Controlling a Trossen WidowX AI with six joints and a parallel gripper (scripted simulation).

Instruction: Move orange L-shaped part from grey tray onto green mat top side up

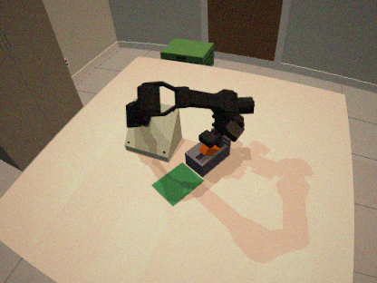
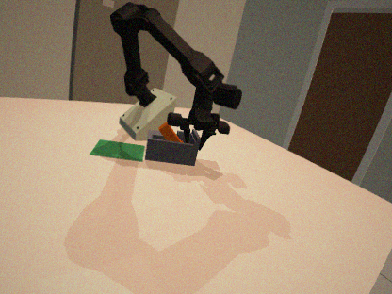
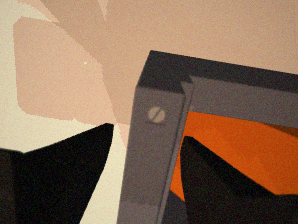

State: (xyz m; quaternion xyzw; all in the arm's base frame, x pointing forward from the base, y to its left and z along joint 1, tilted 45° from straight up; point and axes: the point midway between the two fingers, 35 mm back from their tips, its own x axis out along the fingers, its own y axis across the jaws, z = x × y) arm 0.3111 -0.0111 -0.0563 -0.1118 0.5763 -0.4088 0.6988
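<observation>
Now: the orange L-shaped part 5 cm to the right of my gripper tip, 3 cm behind it and 1 cm above it. Round my gripper tip: green mat (20 cm to the right, 10 cm behind, 5 cm below).
</observation>
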